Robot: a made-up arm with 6 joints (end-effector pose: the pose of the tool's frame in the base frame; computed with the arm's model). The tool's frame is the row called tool. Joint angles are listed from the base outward.
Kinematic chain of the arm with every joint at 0, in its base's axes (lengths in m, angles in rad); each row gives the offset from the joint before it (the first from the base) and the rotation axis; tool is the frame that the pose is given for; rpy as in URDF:
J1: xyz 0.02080 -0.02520 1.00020 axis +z
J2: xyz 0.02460 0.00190 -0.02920 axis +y
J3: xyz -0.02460 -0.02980 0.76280 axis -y
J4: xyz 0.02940 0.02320 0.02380 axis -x
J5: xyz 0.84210 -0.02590 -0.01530 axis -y
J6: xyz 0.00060 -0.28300 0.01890 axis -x
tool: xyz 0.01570 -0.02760 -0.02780 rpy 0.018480 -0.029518 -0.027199
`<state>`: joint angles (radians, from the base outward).
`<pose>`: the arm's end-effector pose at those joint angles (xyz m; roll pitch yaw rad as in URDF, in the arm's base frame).
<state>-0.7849 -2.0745 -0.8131 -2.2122 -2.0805 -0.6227</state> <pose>0.0435 0.2344 1.3214 0.8870 0.3127 1.4895</pose>
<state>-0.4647 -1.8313 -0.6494 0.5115 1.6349 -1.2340</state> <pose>-0.5648 -0.0204 1.6351 -1.7052 -0.2967 2.1793</pose>
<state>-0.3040 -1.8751 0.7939 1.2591 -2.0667 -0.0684</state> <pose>-1.5533 0.3317 0.8098 1.0989 -0.0135 -1.3353</pose>
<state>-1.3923 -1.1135 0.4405 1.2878 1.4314 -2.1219</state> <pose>-0.2231 0.8865 2.1543 -0.9870 -0.1829 0.4696</pose>
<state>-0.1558 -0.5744 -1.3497 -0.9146 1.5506 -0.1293</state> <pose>0.0412 -0.2392 0.8083 0.8399 -0.4357 -1.2625</pose>
